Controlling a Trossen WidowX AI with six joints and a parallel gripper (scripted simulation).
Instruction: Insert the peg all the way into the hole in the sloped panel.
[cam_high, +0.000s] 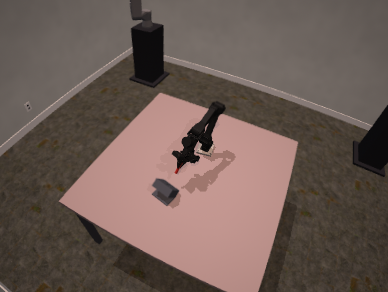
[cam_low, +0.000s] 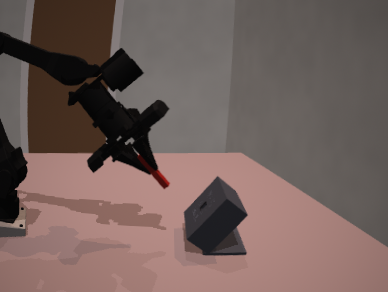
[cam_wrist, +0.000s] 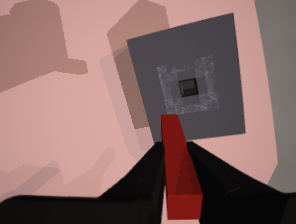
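Right now my hand is 17 cm above the grey base plate, 16 cm short of it and 3 cm to the left of it. Round my hand: red peg (2 cm below, 2 cm ahead).
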